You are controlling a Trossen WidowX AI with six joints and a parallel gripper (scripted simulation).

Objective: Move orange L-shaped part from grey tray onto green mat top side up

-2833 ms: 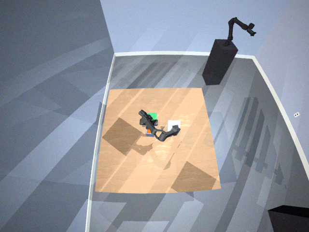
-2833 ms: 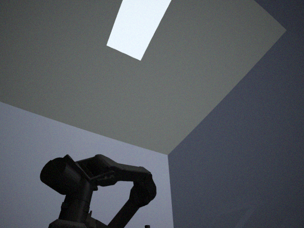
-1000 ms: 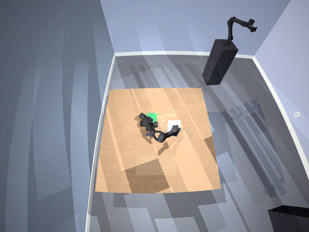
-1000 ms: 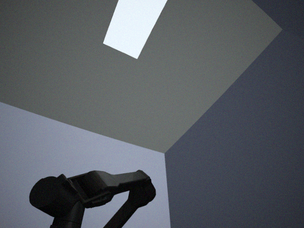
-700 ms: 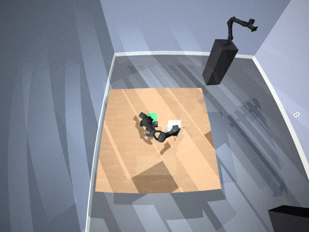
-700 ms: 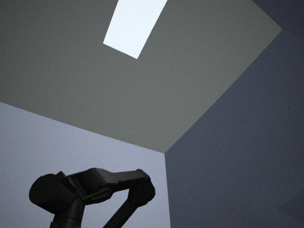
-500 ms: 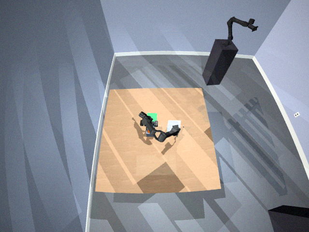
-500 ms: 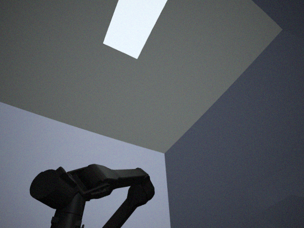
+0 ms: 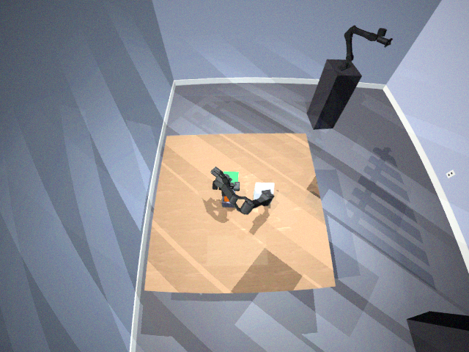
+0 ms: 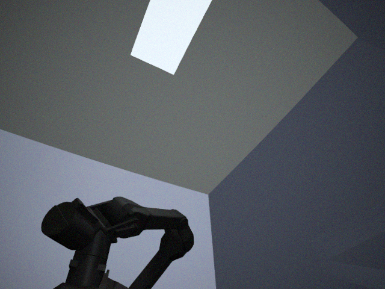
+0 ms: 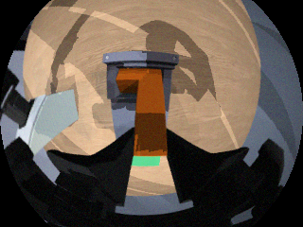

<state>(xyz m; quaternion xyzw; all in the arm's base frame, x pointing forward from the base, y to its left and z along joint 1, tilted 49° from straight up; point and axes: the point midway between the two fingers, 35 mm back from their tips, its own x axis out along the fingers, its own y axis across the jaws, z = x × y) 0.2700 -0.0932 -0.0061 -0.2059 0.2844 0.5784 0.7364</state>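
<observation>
Right now my gripper tip is 14 cm to the left of the green mat, 12 cm above it and 4 cm past it. From my gripper tip the other things lie so: orange L-shaped part: 4 cm to the left, 3 cm below, 1 cm behind.
</observation>
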